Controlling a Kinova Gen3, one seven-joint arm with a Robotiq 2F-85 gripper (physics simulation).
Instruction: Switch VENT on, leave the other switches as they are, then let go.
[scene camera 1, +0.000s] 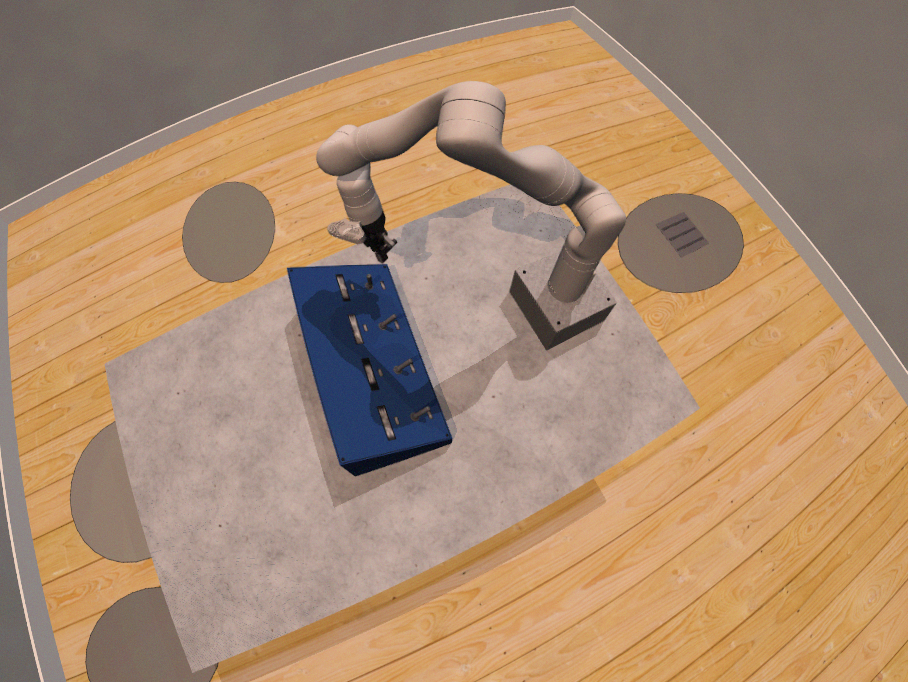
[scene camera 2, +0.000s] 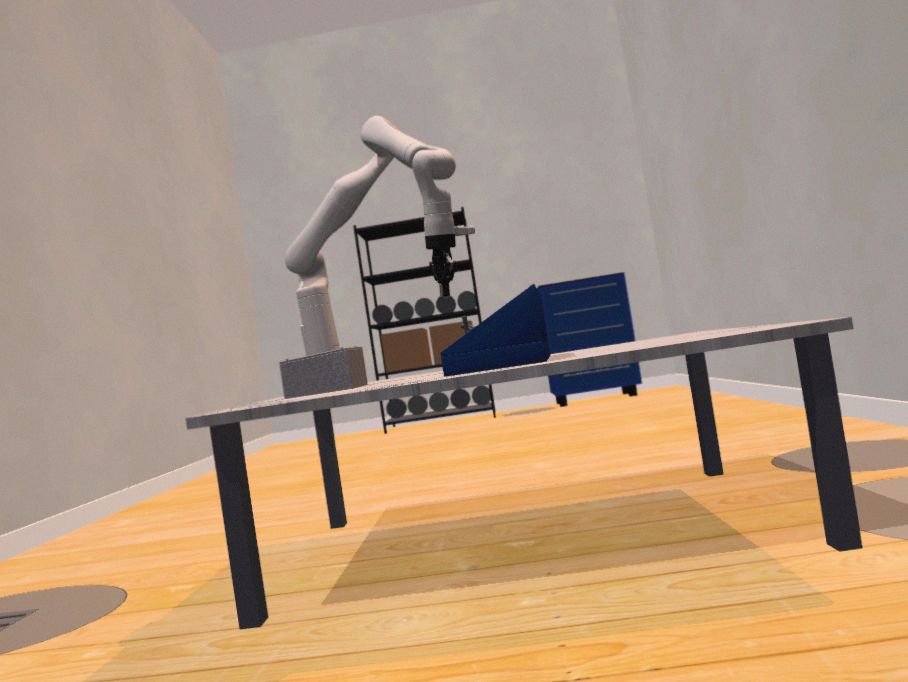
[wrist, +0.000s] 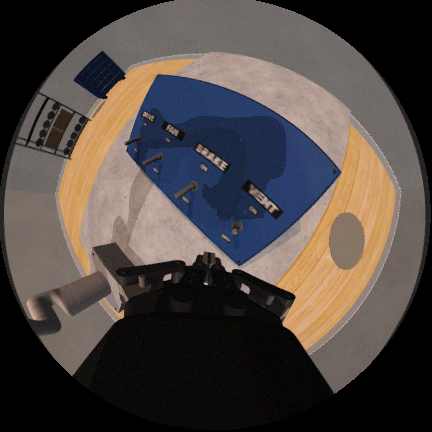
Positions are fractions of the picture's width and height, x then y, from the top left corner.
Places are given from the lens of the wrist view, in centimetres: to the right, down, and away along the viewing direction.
my gripper (wrist: 0.48, 0.60): -1, 6, 16
blue sloped switch panel (wrist: 0.58, 0.39): 6, -8, 20
